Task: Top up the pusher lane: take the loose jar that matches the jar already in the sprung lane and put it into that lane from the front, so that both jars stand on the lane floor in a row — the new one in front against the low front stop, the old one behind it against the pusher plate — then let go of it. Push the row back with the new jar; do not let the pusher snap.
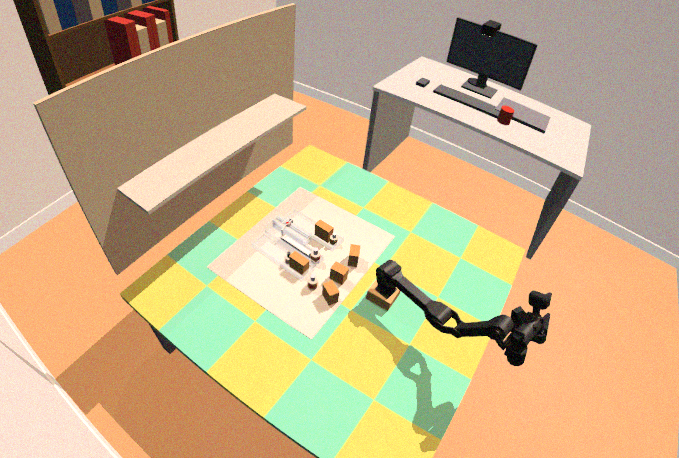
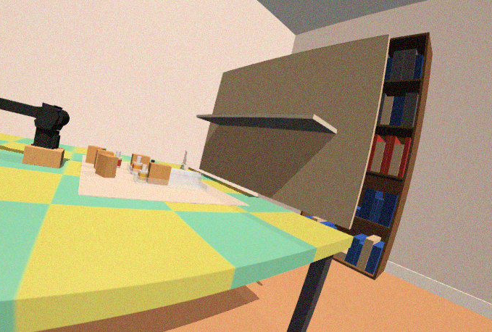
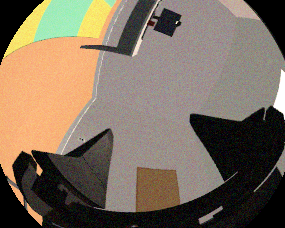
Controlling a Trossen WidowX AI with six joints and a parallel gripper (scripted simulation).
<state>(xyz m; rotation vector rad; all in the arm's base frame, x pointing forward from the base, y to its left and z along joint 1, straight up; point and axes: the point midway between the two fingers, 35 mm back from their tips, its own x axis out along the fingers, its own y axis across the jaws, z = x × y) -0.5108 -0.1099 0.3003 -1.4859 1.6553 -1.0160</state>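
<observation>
Right now the cream mat is 900 mm ahead of my gripper tip, 360 mm below it and 210 mm to the left of it. The rest, counted from my gripper tip: clear lane rack 980 mm ahead, 340 mm below, 210 mm to the left; then shelf 1340 mm ahead, 290 mm to the left, 10 mm above.
</observation>
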